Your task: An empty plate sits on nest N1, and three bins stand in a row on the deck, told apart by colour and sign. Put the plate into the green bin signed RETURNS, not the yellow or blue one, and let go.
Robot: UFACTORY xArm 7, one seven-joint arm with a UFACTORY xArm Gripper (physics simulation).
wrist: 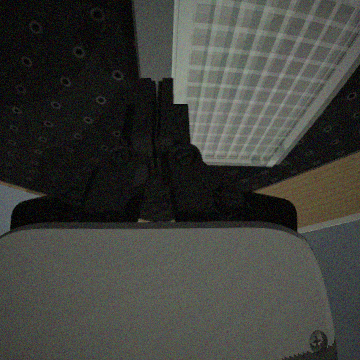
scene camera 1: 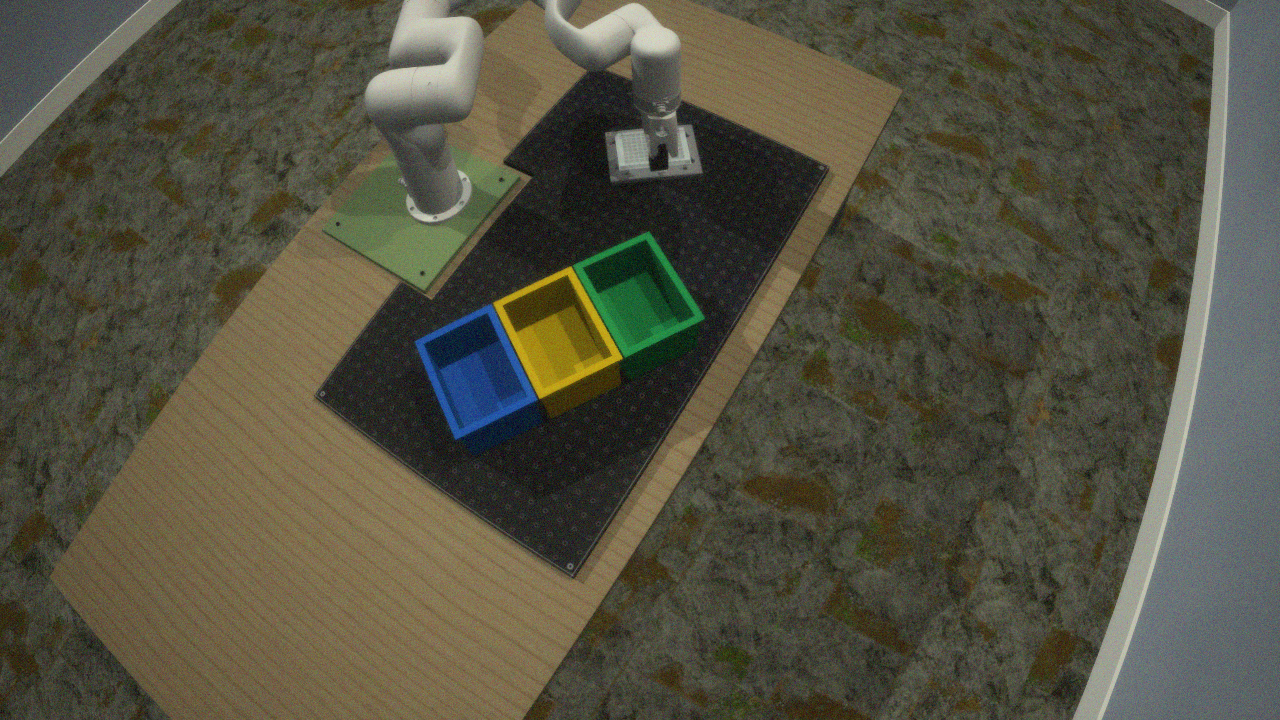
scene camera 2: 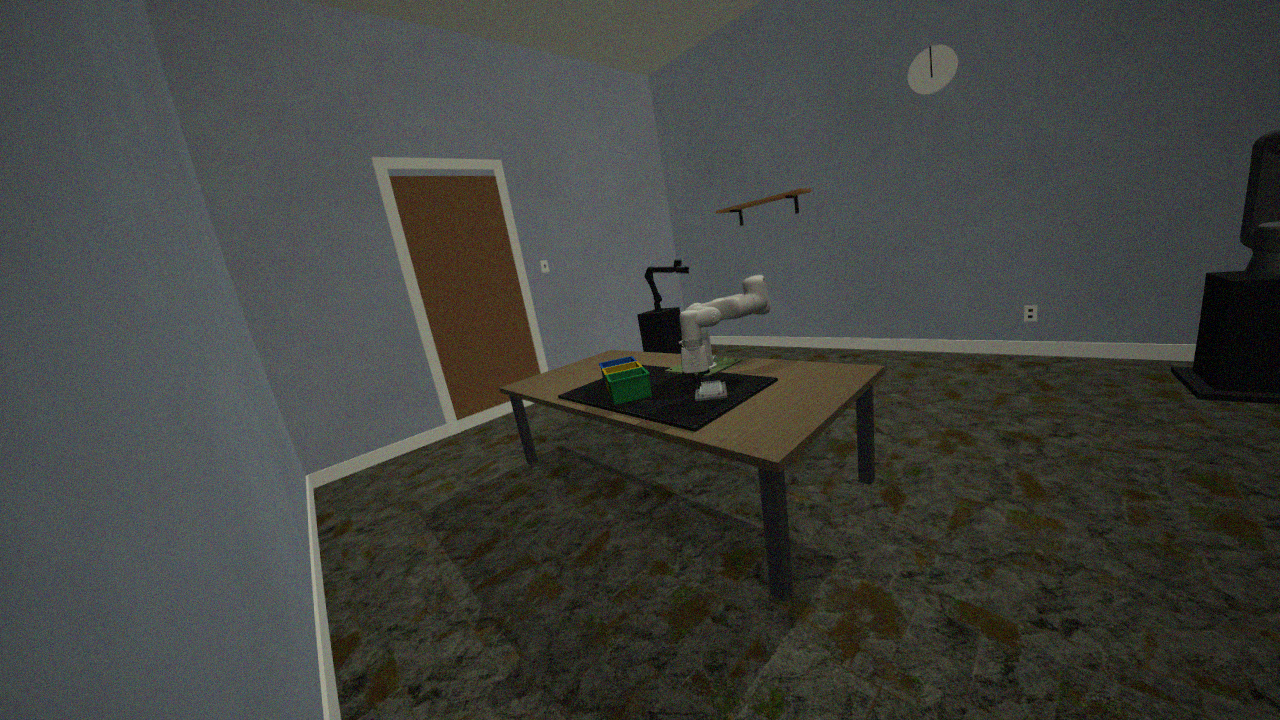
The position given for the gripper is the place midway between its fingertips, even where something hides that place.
Observation:
In view: the gripper (scene camera 1: 658, 167), a white gridded plate (scene camera 1: 632, 151) and a grey nest (scene camera 1: 695, 170).
The white gridded plate is seen too in the wrist view (wrist: 252, 82). The gripper shows as well in scene camera 2 (scene camera 2: 697, 388).

